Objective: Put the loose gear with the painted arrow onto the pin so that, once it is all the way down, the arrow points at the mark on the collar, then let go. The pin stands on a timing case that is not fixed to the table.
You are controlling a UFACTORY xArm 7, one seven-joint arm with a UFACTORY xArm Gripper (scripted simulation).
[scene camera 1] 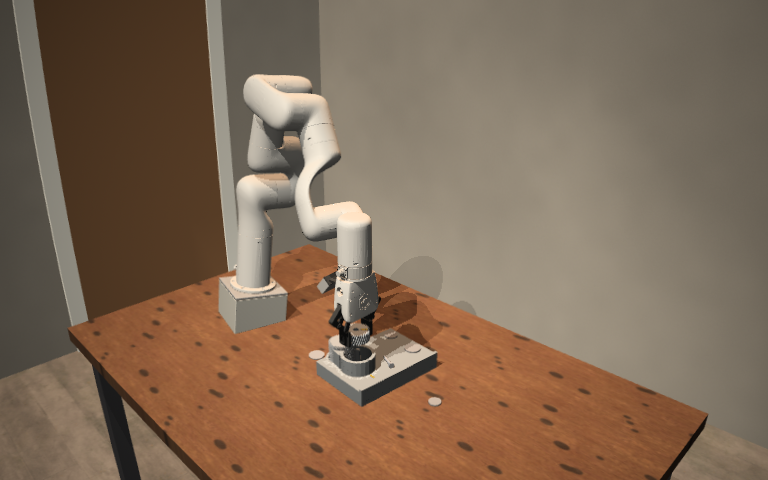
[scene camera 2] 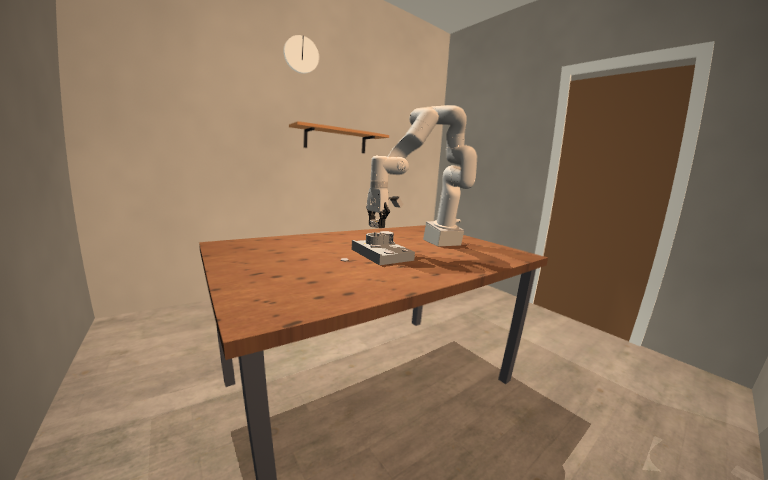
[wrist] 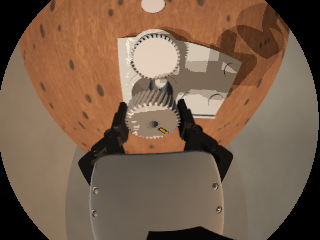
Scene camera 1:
my gripper: 356, 339
grey timing case: 347, 369
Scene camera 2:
my gripper: 376, 226
grey timing case: 385, 238
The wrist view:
my gripper: 152, 108
grey timing case: 200, 71
gear: 152, 114
